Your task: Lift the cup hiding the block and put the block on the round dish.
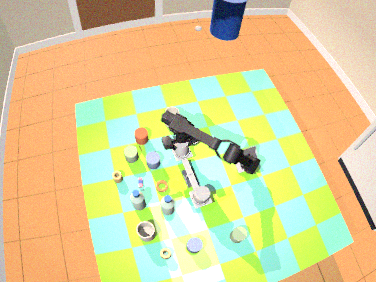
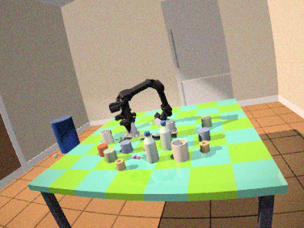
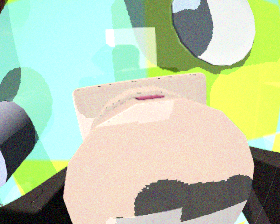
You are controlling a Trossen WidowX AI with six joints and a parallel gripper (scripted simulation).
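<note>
My gripper tip is now 1 cm to the right of the grey block and 1 cm above it. Also, from my gripper tip: balance (14 cm to the left, 6 cm below, 1 cm ahead); then balance beam (14 cm to the left, 4 cm below, 1 cm ahead); then white round dish (10 cm behind, 9 cm to the right, 8 cm below).
</note>
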